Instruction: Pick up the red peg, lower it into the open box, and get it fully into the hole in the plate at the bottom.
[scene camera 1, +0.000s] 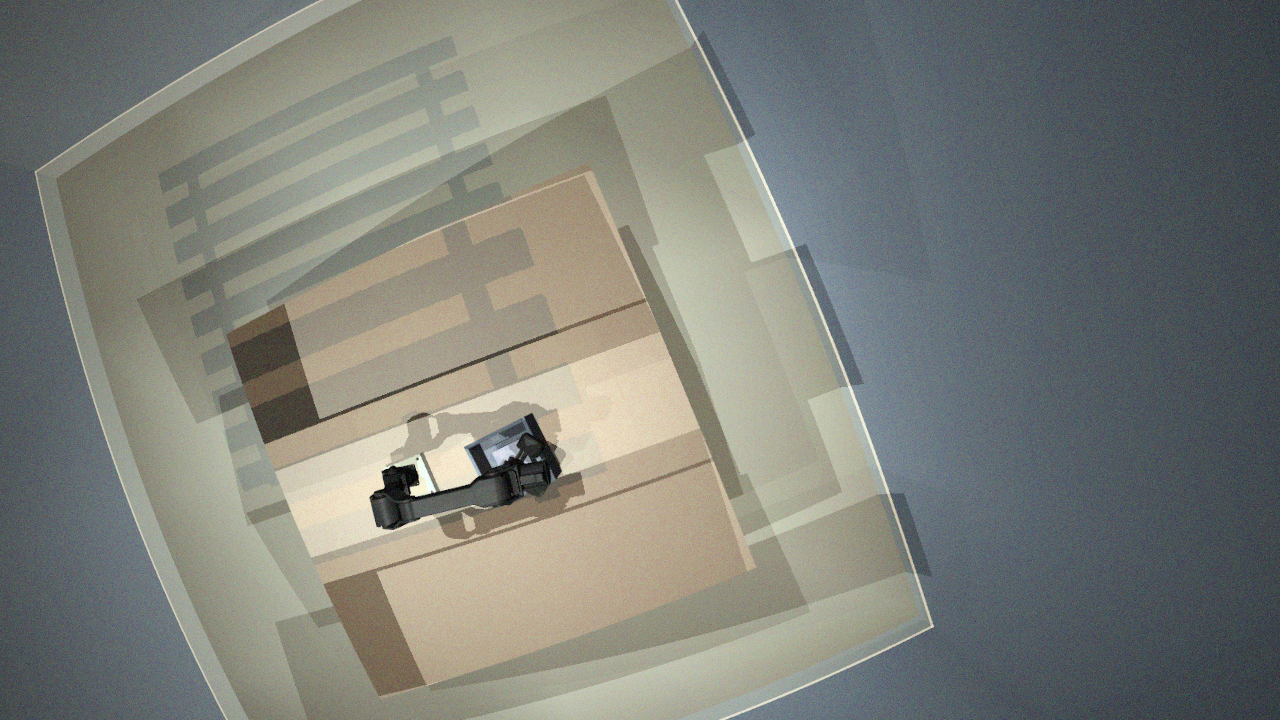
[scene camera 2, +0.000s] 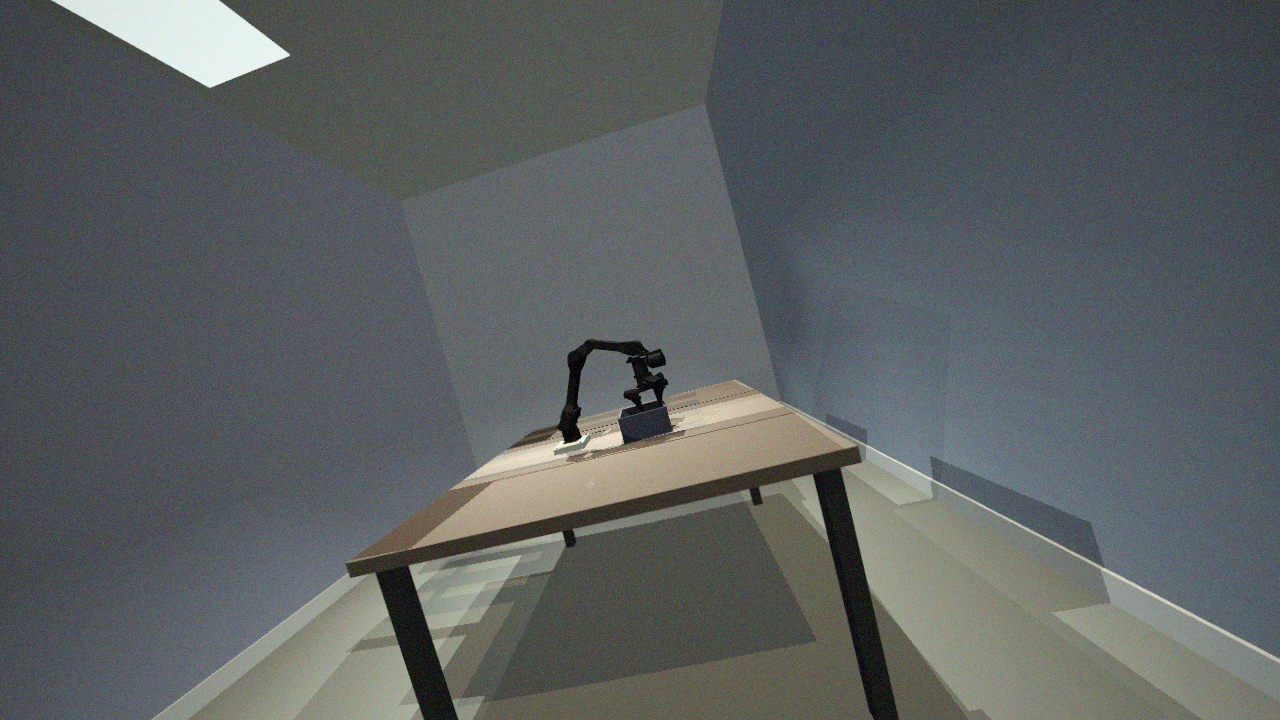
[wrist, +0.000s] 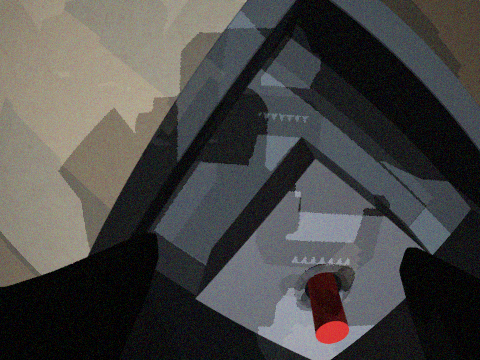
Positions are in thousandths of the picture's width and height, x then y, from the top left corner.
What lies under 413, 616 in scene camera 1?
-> My gripper.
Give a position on a dark box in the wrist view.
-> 768, 257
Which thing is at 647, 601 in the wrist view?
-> A plate.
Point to my gripper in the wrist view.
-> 595, 712
